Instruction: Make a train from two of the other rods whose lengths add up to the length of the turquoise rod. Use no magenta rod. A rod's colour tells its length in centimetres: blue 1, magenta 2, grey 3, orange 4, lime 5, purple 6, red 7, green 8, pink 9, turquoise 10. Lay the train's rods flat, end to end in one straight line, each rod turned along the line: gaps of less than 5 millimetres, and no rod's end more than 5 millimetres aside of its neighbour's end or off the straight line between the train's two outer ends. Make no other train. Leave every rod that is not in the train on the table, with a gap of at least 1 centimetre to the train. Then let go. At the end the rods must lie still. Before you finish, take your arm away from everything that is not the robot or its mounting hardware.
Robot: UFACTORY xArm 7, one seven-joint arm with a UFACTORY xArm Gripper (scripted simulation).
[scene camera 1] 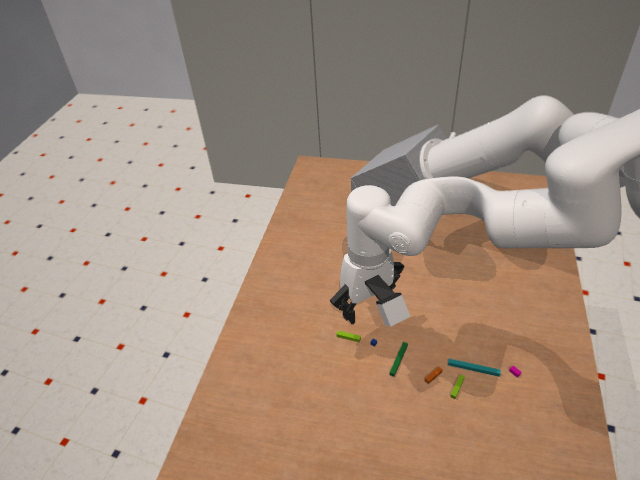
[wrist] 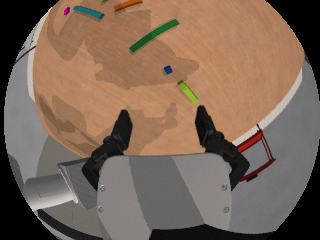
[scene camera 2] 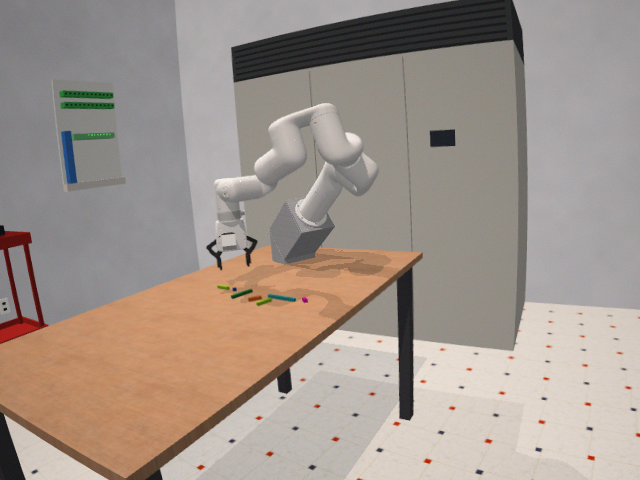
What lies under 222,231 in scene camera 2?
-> My gripper.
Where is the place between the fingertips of my gripper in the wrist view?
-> At 162,115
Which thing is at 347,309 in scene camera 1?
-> My gripper.
